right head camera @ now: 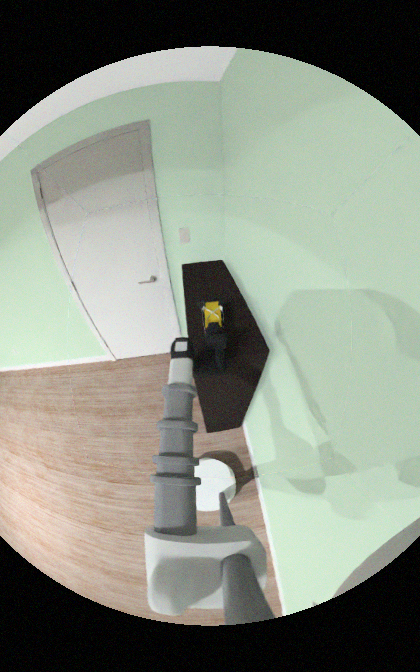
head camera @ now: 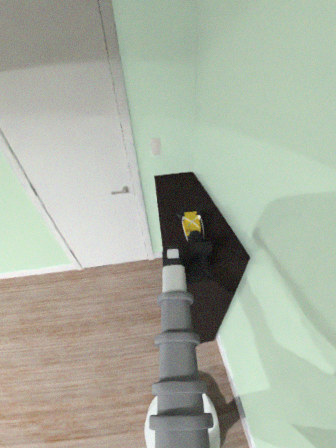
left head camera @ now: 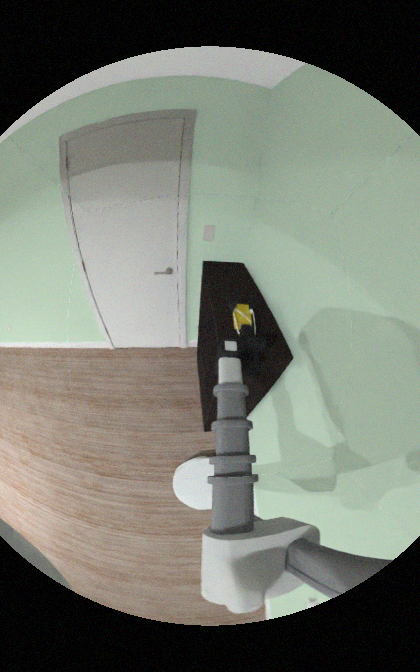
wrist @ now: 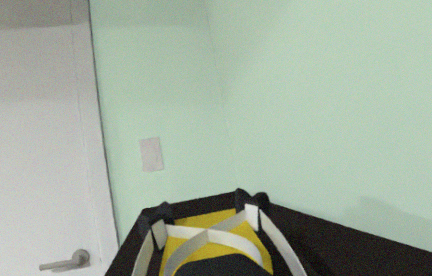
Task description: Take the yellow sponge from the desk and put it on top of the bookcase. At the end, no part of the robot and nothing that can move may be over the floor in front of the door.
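Places are measured from the robot's base along level axes (x right, y ahead, z up), in metres.
Pixels of known places: gripper, between the fingertips: point(head camera: 189, 210) point(wrist: 204, 210).
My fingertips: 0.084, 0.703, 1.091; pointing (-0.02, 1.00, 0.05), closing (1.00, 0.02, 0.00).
Behind a point stands the place of what it marks, as x, y, z.
The yellow sponge point(head camera: 191, 226) {0.082, 0.608, 1.079} point(left head camera: 243, 316) point(right head camera: 213, 315) point(wrist: 197, 221) {0.078, 0.678, 1.087} is between the fingers of my gripper point(head camera: 190, 217) point(left head camera: 243, 310) point(right head camera: 213, 307) point(wrist: 204, 210) {0.084, 0.703, 1.091}, which is shut on it. The light fingers cross over the sponge, and the dark fingertips are at its two sides. Gripper and sponge are over the far half of the dark brown top of what looks like the bookcase point(head camera: 175, 195) {0.034, 0.938, 1.032} point(left head camera: 220, 280) point(right head camera: 200, 280) point(wrist: 350, 250) {0.211, 0.685, 1.032}, inside its edges. Whether the sponge touches the top cannot be told. The wrist and gripper body hide the near part of the sponge. I cannot make out the desk.
The closed white door point(head camera: 65, 150) {-0.696, 1.280, 1.248} point(left head camera: 130, 250) point(right head camera: 100, 250) point(wrist: 40, 125) {-0.424, 1.315, 1.345} is left of the dark furniture, with wood floor in front. Green walls meet behind the furniture and run along its right side. A white round object point(left head camera: 192, 482) point(right head camera: 215, 485) is low beside my arm.
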